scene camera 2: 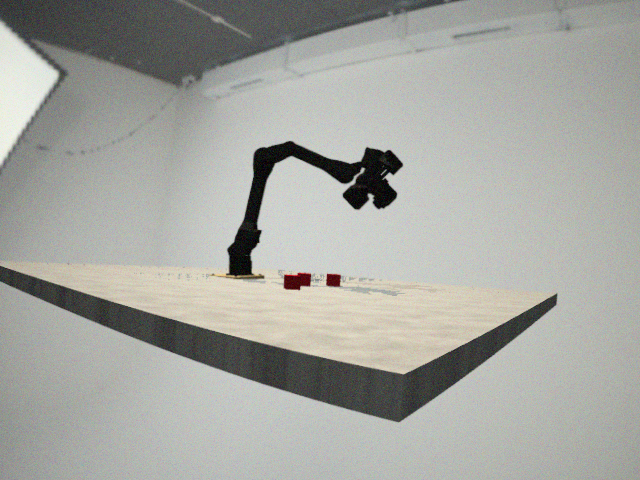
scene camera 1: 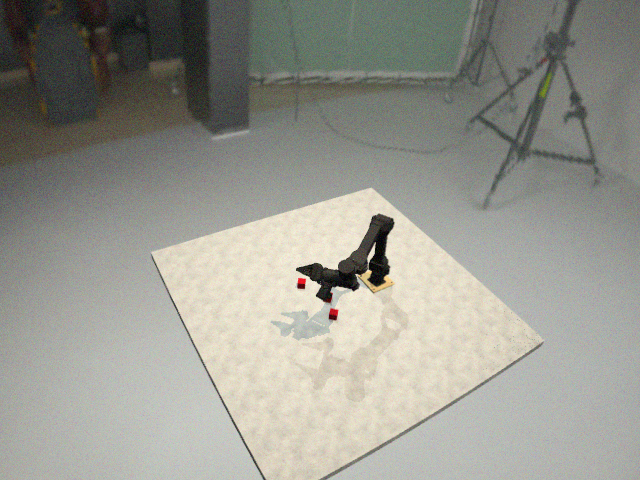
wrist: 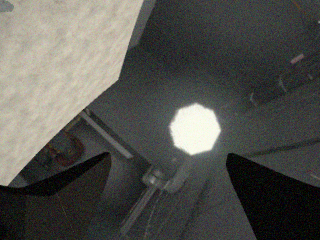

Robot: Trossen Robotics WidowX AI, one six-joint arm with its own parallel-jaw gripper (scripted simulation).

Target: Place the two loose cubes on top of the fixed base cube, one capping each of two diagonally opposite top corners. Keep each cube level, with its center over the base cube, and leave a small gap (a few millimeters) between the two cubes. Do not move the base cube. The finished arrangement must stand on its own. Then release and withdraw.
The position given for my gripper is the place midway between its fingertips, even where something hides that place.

Note:
My gripper (scene camera 2: 379, 177) is open, holding nothing.
My gripper shows as well in scene camera 1 (scene camera 1: 299, 270) and in the wrist view (wrist: 169, 160).

